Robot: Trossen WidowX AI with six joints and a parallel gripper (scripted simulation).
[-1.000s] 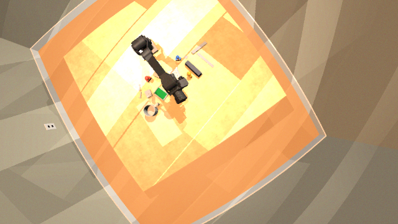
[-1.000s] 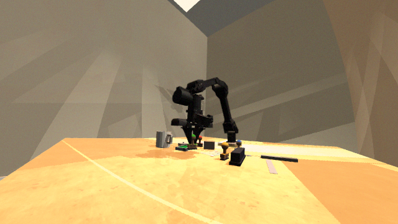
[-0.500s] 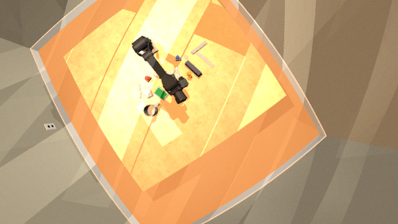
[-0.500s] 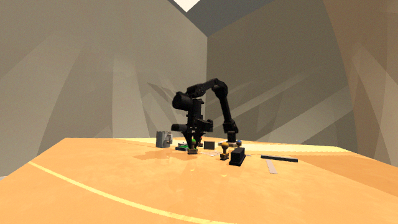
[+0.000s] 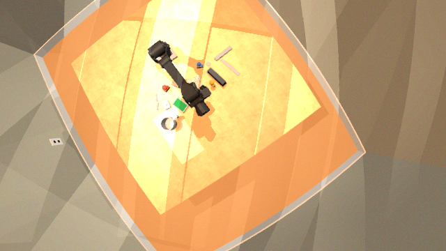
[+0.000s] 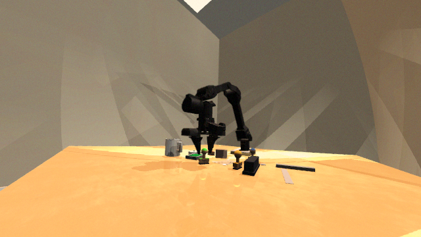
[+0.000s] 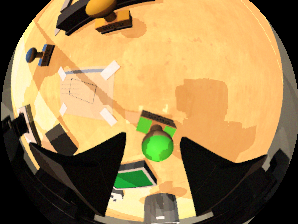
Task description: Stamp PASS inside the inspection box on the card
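Right now the green-knobbed stamp is 2 cm below my gripper tip. From my gripper tip the other things lie so: orange-knobbed stamp (13 cm to the left, 4 cm behind, 2 cm below); then green ink pad (11 cm to the right, 5 cm behind, 4 cm below); then pale card (9 cm behind, 5 cm to the left, 4 cm below).
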